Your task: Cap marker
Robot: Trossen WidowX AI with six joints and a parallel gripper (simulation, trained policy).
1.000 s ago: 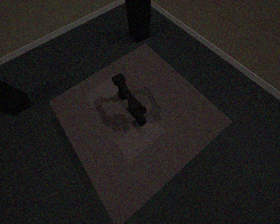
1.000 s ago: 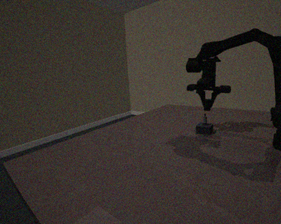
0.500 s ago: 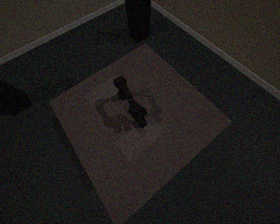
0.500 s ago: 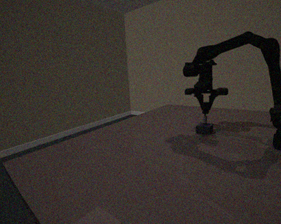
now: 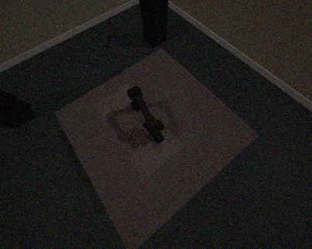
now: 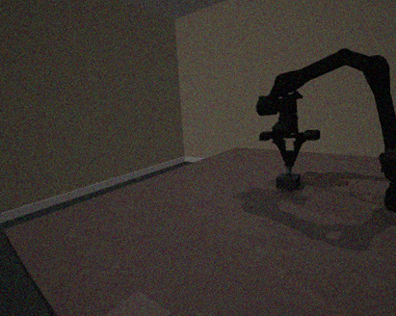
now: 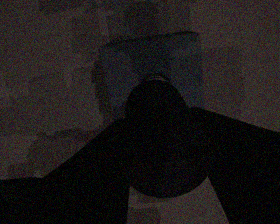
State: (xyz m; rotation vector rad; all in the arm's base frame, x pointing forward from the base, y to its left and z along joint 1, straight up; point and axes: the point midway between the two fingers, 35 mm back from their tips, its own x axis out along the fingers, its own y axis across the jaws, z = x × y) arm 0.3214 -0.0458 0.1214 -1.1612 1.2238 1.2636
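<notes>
My gripper tip is 7 cm above the holder block. From my gripper tip the other things lie so: marker cap (1 cm above).
</notes>
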